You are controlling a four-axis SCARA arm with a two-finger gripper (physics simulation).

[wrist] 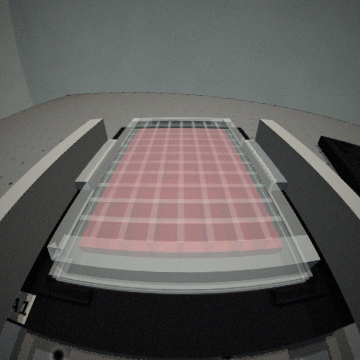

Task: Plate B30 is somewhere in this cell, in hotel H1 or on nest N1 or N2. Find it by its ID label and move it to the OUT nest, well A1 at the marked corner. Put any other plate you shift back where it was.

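Frame: origin at the arm's base, x right, y ahead, z up, level; centimetres.
Seen in the pictures: gripper, fingertip midpoint: (180,130).
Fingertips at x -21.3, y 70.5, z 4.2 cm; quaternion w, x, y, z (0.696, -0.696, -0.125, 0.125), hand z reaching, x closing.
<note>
Offsets run from my fingertips to a thing's top centre. "spot": to the spot under its first point. Level surfaces: height alone.
A clear plate with a grid of wells and pink-red contents @(dx +0.8, dy -2.2, dz -0.3 cm) (181,200) lies flat and level in the middle of the wrist view, over a black nest @(dx +0.9, dy -2.2, dz -1.3 cm) (180,320). My gripper (180,130) is shut on the plate, with one finger pad against each long side. The nest carries a white A1 label @(spot: dx -1.4, dy -11.1, dz -1.7 cm) (22,307) at its near left corner, partly covered by the left finger. No ID label of the plate shows in this view, so its ID cannot be read. Whether the plate's underside touches the nest cannot be told.
Another black nest or base @(spot: dx +13.7, dy +5.5, dz -1.7 cm) (345,157) shows in part at the right, beyond the right finger. The grey perforated deck @(dz -2.9 cm) (165,104) stretches behind the plate to a plain grey-blue wall (190,45).
</note>
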